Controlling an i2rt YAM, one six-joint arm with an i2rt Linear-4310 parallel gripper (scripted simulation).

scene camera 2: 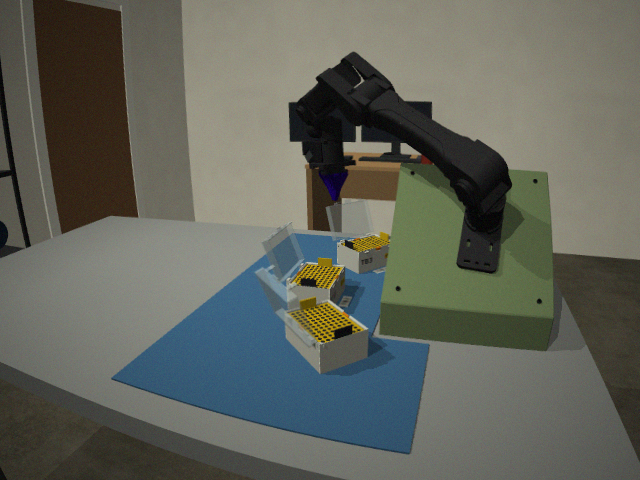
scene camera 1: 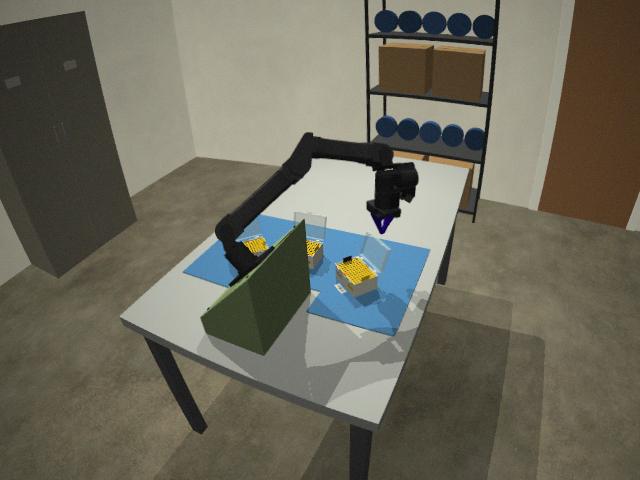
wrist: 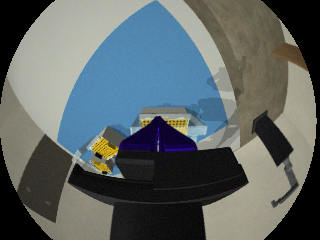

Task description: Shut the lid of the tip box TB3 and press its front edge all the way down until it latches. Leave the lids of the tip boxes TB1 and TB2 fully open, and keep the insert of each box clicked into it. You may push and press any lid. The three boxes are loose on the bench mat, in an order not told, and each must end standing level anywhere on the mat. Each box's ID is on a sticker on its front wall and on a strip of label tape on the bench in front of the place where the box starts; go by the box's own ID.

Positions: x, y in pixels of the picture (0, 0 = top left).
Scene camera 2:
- gripper: 334, 200
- tip box: 359, 262
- lid: 282, 249
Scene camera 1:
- gripper: 382, 233
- blue mat: 381, 310
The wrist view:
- gripper: 158, 120
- blue mat: 148, 61
